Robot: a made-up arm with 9 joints.
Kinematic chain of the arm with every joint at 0, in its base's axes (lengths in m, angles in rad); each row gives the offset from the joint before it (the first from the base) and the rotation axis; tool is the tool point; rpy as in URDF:
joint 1: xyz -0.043 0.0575 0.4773 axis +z
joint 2: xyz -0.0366 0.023 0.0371 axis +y
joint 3: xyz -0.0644 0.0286 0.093 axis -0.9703 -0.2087 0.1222
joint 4: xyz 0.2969 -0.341 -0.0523 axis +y
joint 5: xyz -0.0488 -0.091 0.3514 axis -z
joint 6: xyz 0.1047 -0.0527 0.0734 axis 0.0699 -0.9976 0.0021
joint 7: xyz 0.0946 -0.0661 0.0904 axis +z
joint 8: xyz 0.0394 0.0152 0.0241 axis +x
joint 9: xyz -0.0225 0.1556 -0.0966 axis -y
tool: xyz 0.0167 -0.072 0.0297 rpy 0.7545 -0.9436 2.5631
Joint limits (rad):
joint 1: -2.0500..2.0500
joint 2: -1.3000..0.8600
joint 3: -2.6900..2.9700
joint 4: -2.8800..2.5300
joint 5: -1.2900..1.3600
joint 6: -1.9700..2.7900
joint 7: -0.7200..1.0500
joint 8: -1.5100..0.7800
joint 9: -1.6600..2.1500
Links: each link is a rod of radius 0.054 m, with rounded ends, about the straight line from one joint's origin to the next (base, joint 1, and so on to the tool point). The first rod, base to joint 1, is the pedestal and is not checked.
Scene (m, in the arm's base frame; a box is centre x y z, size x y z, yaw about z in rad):
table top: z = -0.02
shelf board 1: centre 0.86 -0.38 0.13 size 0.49 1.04 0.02 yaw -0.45
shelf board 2: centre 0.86 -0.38 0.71 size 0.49 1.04 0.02 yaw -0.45
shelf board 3: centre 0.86 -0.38 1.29 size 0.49 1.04 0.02 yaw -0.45
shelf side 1: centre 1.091 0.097 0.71 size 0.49 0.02 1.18 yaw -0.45
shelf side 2: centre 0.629 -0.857 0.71 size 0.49 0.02 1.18 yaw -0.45
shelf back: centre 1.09 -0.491 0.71 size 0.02 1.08 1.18 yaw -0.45
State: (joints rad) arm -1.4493 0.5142 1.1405 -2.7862 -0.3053 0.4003 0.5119 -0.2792 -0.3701
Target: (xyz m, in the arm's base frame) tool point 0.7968 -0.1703 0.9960
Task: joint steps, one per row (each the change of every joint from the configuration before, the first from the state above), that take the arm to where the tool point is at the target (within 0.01 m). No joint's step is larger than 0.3 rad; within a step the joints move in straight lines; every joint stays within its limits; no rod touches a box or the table.
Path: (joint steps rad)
1: 0.1569 0.0576 0.1950 -0.0156 0.2542 0.0171 -0.0567 -0.1677 -0.0500
2: 0.1568 0.0577 0.1949 -0.0157 0.2542 0.0171 -0.0567 -0.1676 -0.0500
3: 0.1569 0.0576 0.1950 -0.0156 0.2543 0.0171 -0.0566 -0.1677 -0.0500
4: 0.1569 0.0576 0.1950 -0.0156 0.2542 0.0172 -0.0567 -0.1677 -0.0500
5: 0.1568 0.0577 0.1949 -0.0157 0.2542 0.0171 -0.0567 -0.1676 -0.0501
6: 0.1569 0.0576 0.1950 -0.0156 0.2542 0.0171 -0.0567 -0.1677 -0.0500

